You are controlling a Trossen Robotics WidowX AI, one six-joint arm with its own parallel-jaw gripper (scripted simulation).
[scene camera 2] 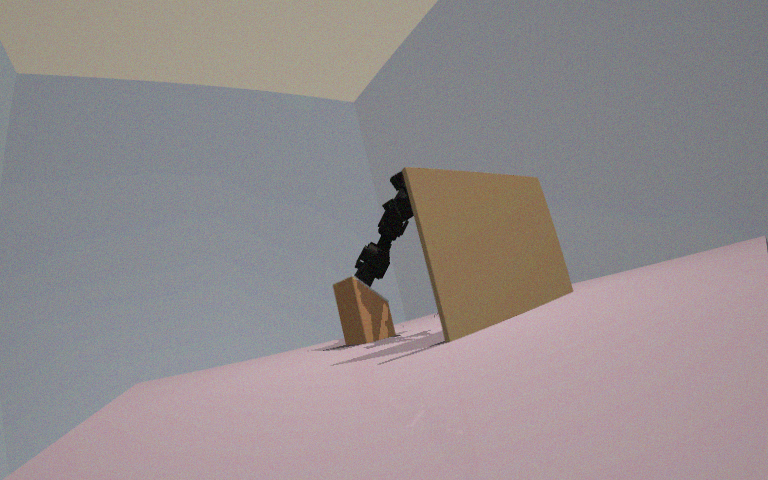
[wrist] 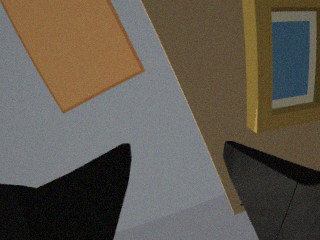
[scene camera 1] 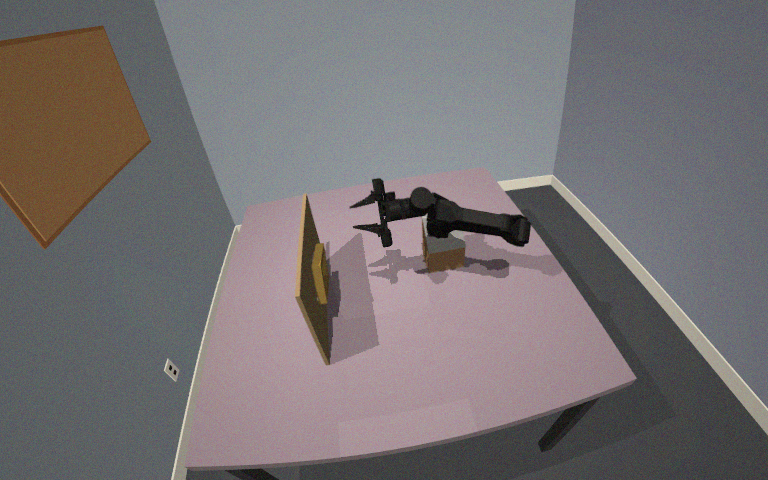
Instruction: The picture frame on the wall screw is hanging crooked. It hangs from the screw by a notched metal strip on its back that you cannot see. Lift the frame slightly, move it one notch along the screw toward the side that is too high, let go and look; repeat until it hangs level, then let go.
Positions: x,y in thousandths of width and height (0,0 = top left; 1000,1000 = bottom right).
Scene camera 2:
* brown wall panel: 640,520
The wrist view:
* gripper: 555,627
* brown wall panel: 648,219
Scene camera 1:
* gripper: 458,453
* picture frame: 416,555
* brown wall panel: 411,657
